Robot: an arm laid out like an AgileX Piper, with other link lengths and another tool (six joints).
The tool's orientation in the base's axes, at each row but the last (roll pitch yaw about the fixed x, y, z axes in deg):
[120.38, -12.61, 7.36]
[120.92, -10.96, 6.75]
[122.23, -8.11, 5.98]
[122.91, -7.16, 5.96]
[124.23, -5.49, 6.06]
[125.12, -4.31, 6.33]
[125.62, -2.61, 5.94]
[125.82, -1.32, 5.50]
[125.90, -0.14, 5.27]
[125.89, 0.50, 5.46]
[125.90, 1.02, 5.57]
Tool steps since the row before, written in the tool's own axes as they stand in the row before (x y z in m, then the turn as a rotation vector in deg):
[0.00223, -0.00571, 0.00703, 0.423, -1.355, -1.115]
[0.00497, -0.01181, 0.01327, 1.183, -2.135, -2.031]
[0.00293, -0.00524, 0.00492, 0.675, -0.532, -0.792]
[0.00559, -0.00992, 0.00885, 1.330, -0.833, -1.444]
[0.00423, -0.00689, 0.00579, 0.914, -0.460, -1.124]
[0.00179, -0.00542, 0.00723, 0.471, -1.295, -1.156]
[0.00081, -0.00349, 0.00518, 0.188, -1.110, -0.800]
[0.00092, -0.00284, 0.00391, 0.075, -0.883, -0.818]
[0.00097, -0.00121, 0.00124, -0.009, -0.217, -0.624]
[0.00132, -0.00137, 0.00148, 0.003, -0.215, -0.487]
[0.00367, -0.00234, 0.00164, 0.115, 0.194, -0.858]
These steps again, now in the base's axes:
[0.00440, -0.00263, -0.00779, 0.329, 1.703, -0.498]
[0.00867, -0.00433, -0.01570, 0.968, 2.974, -0.549]
[0.00402, -0.00095, -0.00657, 0.569, 1.019, 0.068]
[0.00736, -0.00128, -0.01234, 1.129, 1.792, 0.250]
[0.00514, -0.00037, -0.00851, 0.755, 1.275, 0.338]
[0.00272, -0.00251, -0.00843, 0.310, 1.735, -0.358]
[0.00130, -0.00206, -0.00581, 0.072, 1.311, -0.427]
[0.00117, -0.00140, -0.00457, -0.033, 1.182, -0.235]
[0.00100, -0.00020, -0.00170, -0.068, 0.629, 0.190]
[0.00133, -0.00027, -0.00199, -0.046, 0.519, 0.111]
[0.00360, 0.00039, -0.00292, 0.070, 0.591, 0.658]

